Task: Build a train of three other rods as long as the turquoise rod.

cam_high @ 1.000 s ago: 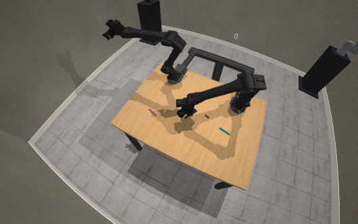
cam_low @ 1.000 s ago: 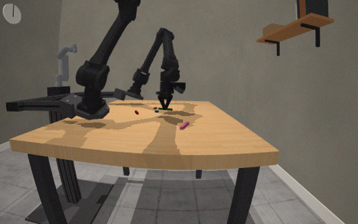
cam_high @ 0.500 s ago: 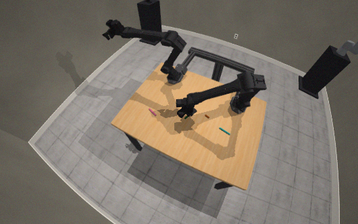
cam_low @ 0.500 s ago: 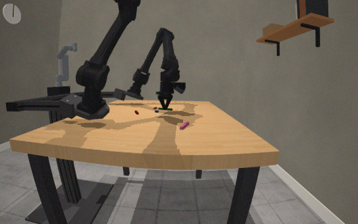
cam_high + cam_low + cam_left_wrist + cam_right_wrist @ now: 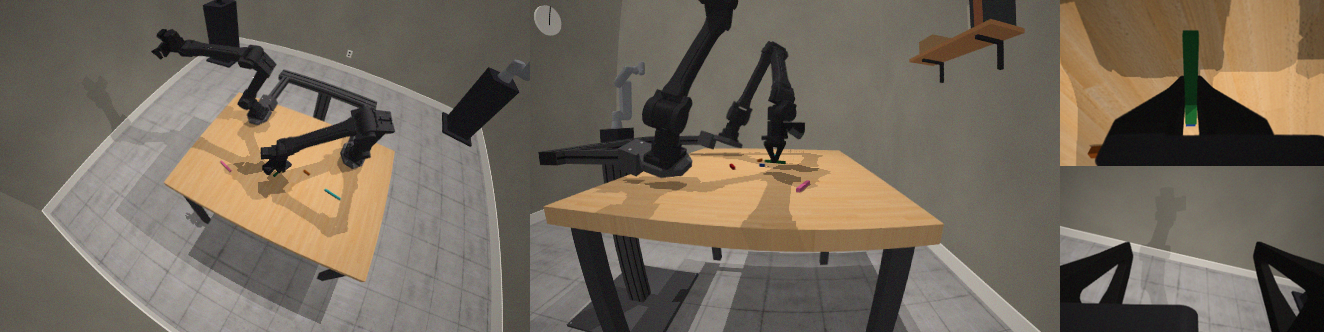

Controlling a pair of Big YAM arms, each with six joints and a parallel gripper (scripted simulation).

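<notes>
The green rod lies right at my left hand. The rest, counted from my left hand: red rod (15 cm behind, 3 cm to the right, 2 cm below); then orange rod (13 cm to the left, 8 cm behind, 2 cm below); then pink rod (28 cm to the right, 11 cm ahead, 2 cm below).
</notes>
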